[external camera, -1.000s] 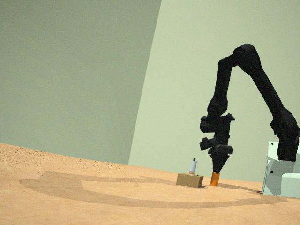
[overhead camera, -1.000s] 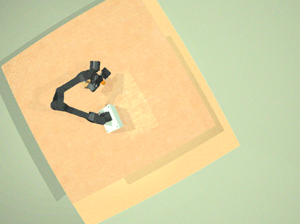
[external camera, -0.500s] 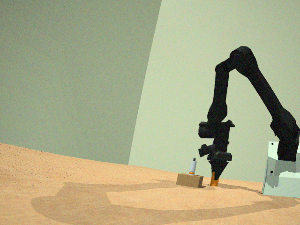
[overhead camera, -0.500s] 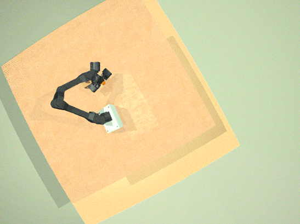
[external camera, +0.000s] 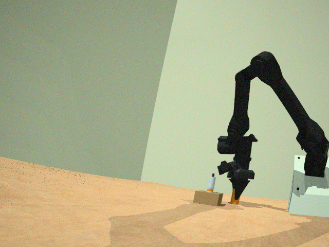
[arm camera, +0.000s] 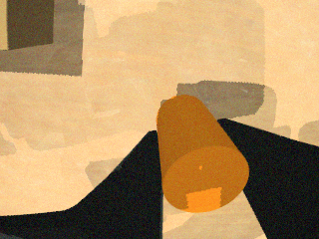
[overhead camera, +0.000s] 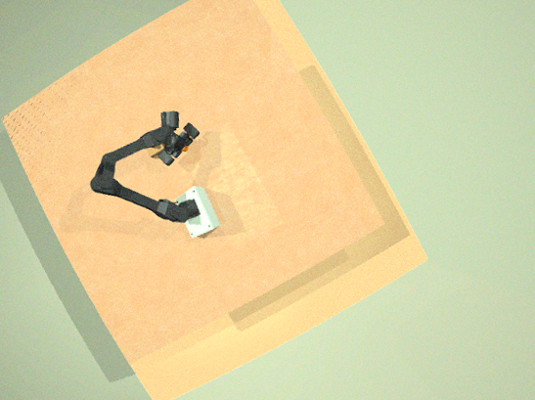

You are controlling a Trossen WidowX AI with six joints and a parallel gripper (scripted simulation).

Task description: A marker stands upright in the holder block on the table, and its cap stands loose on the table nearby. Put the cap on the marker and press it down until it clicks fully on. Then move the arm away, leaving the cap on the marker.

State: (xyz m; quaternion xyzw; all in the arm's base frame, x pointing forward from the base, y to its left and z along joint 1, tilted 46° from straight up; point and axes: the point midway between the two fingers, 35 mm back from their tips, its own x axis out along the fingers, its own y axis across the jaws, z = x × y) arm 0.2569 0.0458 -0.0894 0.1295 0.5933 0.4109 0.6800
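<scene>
The tan holder block lies 6 cm ahead of my gripper tip and 12 cm to the left of it. Also, from my gripper tip: marker cap (1 cm above).
</scene>
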